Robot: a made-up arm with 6 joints.
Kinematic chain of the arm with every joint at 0, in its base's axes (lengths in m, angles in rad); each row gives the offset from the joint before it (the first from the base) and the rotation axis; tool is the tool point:
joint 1: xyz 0 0 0.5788 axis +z
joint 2: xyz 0.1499 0 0 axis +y
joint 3: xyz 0 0 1.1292 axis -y
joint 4: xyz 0 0 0.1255 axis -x
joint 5: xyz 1.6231 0 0 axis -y
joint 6: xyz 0.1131 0 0 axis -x
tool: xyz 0 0 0
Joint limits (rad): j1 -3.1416..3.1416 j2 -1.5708..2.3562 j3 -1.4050..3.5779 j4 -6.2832..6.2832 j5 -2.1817..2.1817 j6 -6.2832..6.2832
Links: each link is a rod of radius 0.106 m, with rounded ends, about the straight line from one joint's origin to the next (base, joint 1, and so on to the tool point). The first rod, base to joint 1, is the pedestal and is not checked.
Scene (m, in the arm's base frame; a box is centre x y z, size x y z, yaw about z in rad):
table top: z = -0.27
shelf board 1: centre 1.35 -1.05 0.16 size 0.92 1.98 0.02 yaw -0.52
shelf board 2: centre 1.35 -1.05 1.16 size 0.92 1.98 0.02 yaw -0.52
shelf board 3: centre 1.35 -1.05 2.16 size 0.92 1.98 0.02 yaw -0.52
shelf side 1: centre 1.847 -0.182 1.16 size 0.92 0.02 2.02 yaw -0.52
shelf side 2: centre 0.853 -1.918 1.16 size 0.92 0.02 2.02 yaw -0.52
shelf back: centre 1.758 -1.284 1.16 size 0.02 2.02 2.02 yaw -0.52
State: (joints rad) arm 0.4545 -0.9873 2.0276 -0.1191 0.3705 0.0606
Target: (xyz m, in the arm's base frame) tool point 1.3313 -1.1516 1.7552
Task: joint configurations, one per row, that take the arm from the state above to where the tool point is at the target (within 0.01 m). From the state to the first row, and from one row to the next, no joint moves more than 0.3 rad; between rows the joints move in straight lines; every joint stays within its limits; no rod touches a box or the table.
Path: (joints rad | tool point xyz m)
1: 0.7130 -0.7704 2.2302 -0.1254 0.4031 0.0606 | -1.7893 -1.5546 1.4640
2: 0.9715 -0.5534 2.4328 -0.1317 0.4357 0.0606 | -1.2218 -1.7996 1.6358
3: 1.2300 -0.3365 2.6354 -0.1380 0.4683 0.0606 | -0.6458 -1.8420 1.7623
4: 1.4885 -0.1196 2.8380 -0.1443 0.5009 0.0606 | -0.1329 -1.7057 1.8388
5: 1.7470 0.0974 3.0406 -0.1506 0.5335 0.0606 | 0.2649 -1.4388 1.8630
6: 2.0055 0.3143 3.2432 -0.1569 0.5661 0.0606 | 0.5224 -1.1025 1.8342
7: 2.2640 0.5312 3.4458 -0.1632 0.5987 0.0606 | 0.6425 -0.7572 1.7551
8: 2.3170 0.3008 3.2445 -0.1676 0.5686 0.0606 | 0.8471 -0.9013 1.8132
9: 2.3700 0.0704 3.0432 -0.1719 0.5384 0.0606 | 1.0800 -1.0368 1.8141
10: 2.4230 -0.1601 2.8419 -0.1763 0.5083 0.0606 | 1.3314 -1.1516 1.7552

